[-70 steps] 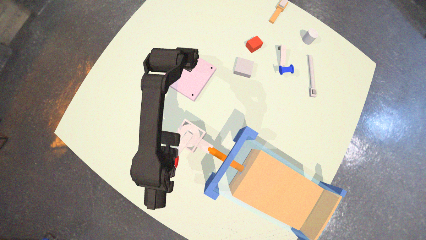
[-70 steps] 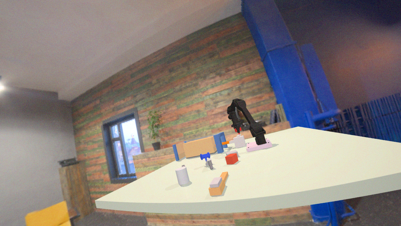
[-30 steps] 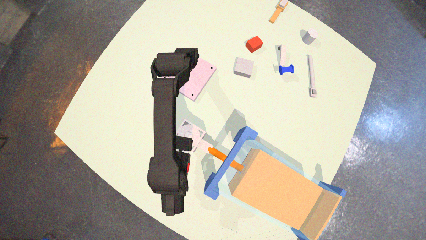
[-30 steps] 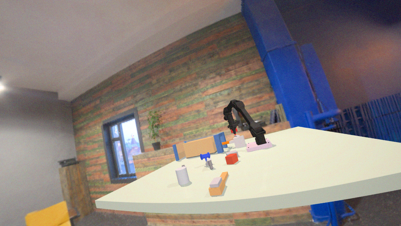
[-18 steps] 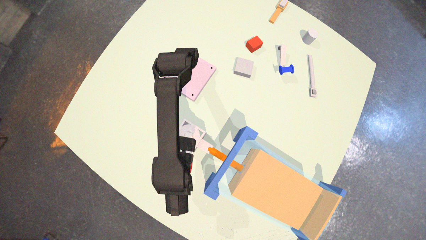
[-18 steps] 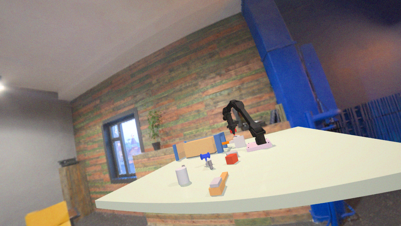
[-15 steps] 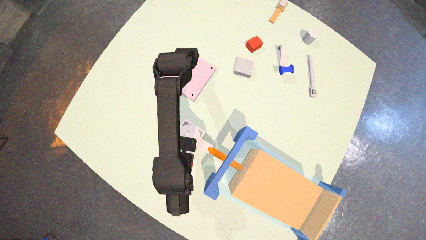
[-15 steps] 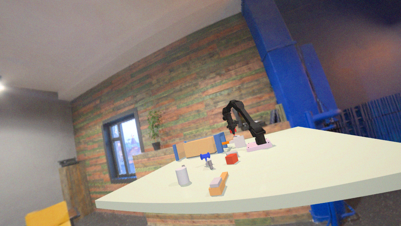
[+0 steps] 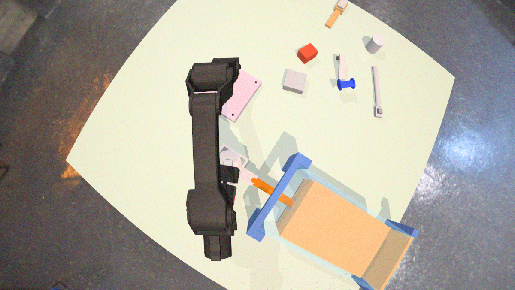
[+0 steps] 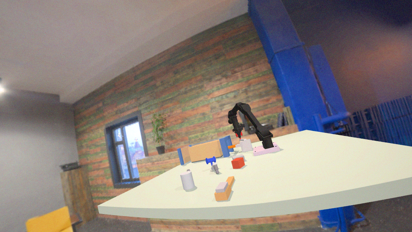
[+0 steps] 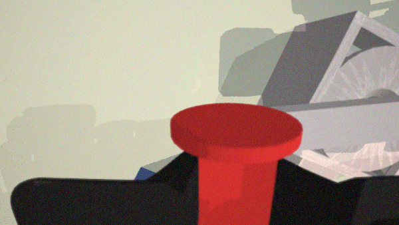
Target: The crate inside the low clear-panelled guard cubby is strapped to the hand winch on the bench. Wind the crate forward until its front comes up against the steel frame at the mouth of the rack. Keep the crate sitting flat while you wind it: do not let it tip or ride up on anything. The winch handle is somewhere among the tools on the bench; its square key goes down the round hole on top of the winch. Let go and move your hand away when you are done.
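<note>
My gripper tip is 2 cm past the crank handle with red knob, 3 cm to the right of it and 1 cm above it. Round my gripper tip: blue steel frame 11 cm ahead, 8 cm to the left, 1 cm below; then clear-panelled guard cubby 36 cm ahead, 8 cm to the left; then grey winch 6 cm behind, 8 cm to the left, 8 cm below.
</note>
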